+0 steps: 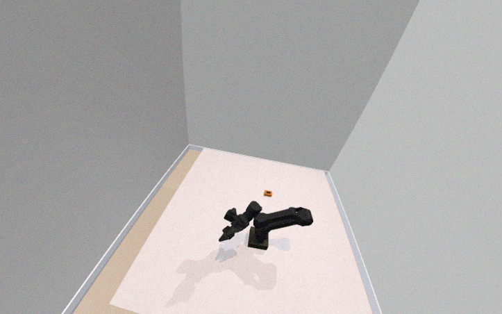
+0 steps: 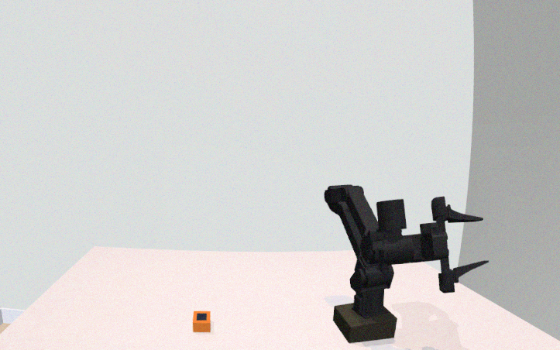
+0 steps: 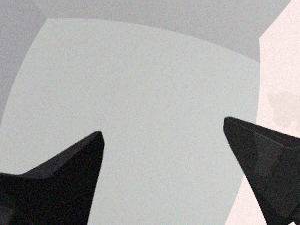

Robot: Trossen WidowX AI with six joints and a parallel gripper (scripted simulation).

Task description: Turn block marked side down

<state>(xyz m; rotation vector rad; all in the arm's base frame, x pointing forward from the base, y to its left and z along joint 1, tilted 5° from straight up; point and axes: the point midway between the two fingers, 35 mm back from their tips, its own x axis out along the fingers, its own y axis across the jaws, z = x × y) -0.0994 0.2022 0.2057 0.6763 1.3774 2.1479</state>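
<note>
Now: gripper tip 49 cm short of the orange block, 33 cm to the left of it and 25 cm above it.
</note>
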